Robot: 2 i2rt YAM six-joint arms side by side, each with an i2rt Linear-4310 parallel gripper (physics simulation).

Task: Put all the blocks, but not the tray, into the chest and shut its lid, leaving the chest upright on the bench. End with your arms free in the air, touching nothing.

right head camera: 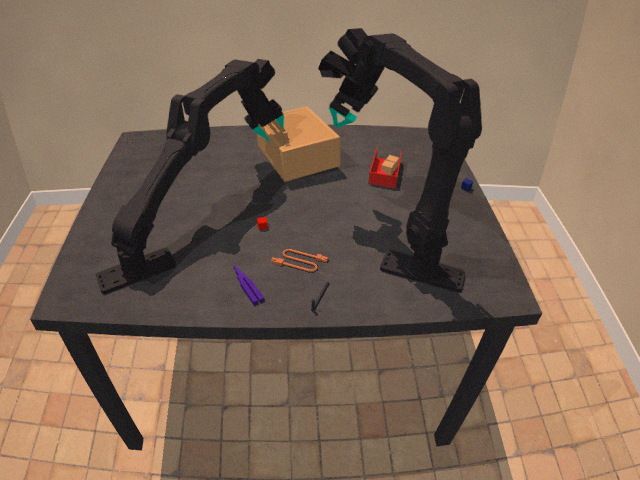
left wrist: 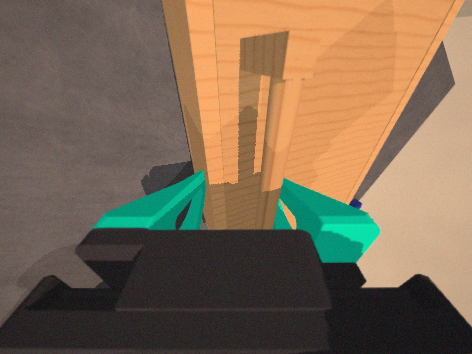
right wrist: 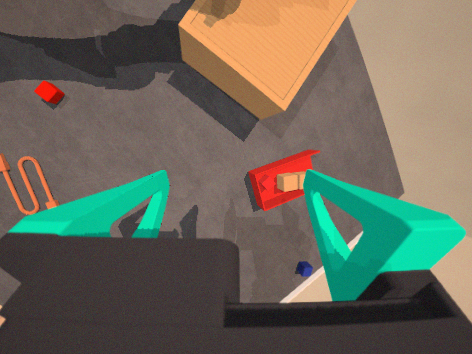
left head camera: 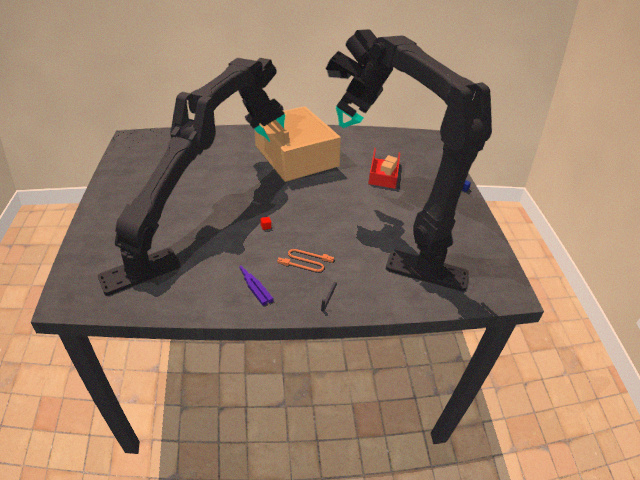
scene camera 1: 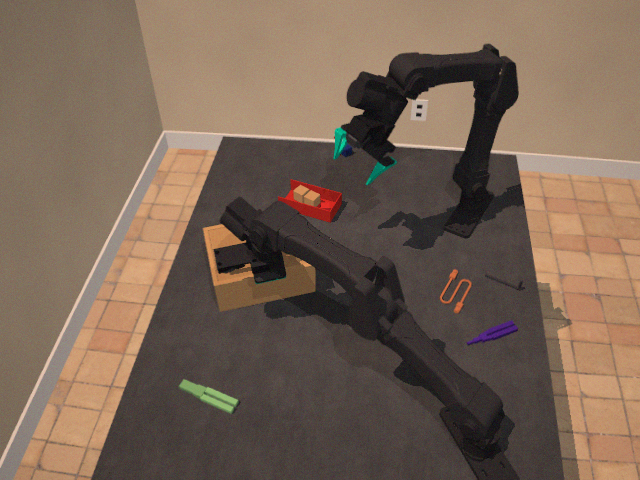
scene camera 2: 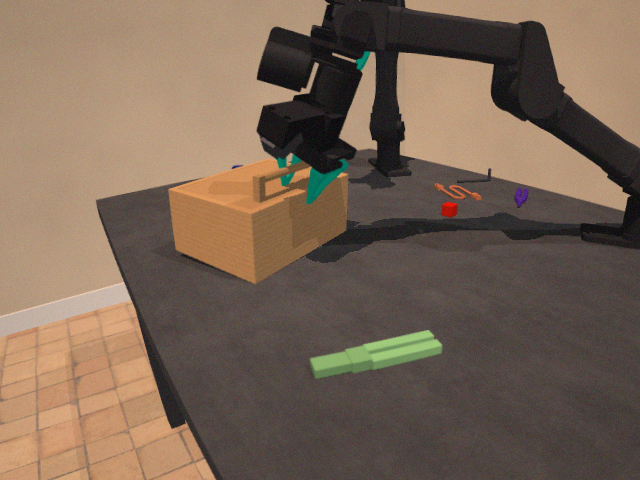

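Pixels of known places: left gripper, between the fingertips: (right head camera: 276, 136) (left wrist: 235, 176) (left head camera: 276, 136) (scene camera 2: 297, 193); right gripper, between the fingertips: (right head camera: 345, 114) (right wrist: 236, 177) (left head camera: 349, 115) (scene camera 1: 351, 171); left arm's base, origin of its link: (right head camera: 135, 271) (left head camera: 138, 272) (scene camera 1: 477, 447) (scene camera 2: 637, 242); right arm's base, origin of its link: (right head camera: 423, 272) (left head camera: 427, 271) (scene camera 1: 469, 212) (scene camera 2: 388, 168).
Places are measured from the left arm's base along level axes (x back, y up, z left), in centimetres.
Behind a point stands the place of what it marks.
The wooden chest (left head camera: 312, 161) {x -13.5, y 4.9, z -57.7 cm} (scene camera 2: 214, 232) {x -36.4, y 6.2, z -59.2 cm} (right wrist: 225, 82) {x -13.5, y 4.7, z -57.4 cm} stands upright at the back, its lid down. My left gripper (left head camera: 275, 134) {x -24.9, y 9.2, z -52.4 cm} (scene camera 2: 297, 193) {x -24.9, y 9.2, z -52.4 cm} (left wrist: 235, 176) {x -24.9, y 9.2, z -52.4 cm} is shut across the bar handle (left wrist: 284, 120) {x -30.6, y 13.7, z -53.0 cm} and the chest's near edge, one finger outside the wall. My right gripper (scene camera 1: 351, 171) {x -1.3, y 24.9, z -59.3 cm} (right wrist: 236, 177) {x -1.3, y 24.9, z -59.3 cm} is open and empty, high above the table. Two tan blocks (left head camera: 389, 164) {x -3.6, y 3.4, z -78.8 cm} (scene camera 1: 306, 196) {x -5.5, y 3.4, z -78.4 cm} lie in the red tray (left head camera: 383, 179) {x 0.8, y 2.4, z -72.8 cm} (scene camera 1: 317, 212) {x -4.7, y 2.3, z -72.5 cm}, right of the chest in the left head camera. A red block (left head camera: 265, 223) {x 1.5, y 2.0, z -33.9 cm} (scene camera 2: 449, 209) {x -0.6, y 1.5, z -34.4 cm} lies mid-table. A blue block (right head camera: 467, 184) {x 14.6, y 2.2, z -94.6 cm} (right wrist: 304, 269) {x 13.4, y 2.4, z -94.4 cm} lies near the right edge. The chest's inside is hidden.
An orange cable (left head camera: 307, 260) {x 16.5, y 0.5, z -36.4 cm}, a purple tool-like piece (left head camera: 256, 286) {x 17.9, y 0.5, z -22.1 cm} and a black bent rod (left head camera: 329, 296) {x 28.5, y 0.6, z -34.1 cm} lie near the front edge. A green piece (scene camera 1: 209, 396) {x -45.4, y 1.2, z -30.6 cm} (scene camera 2: 377, 353) {x -46.0, y 1.1, z -31.1 cm} lies on the left side of the table. The arms' bases flank the front area.
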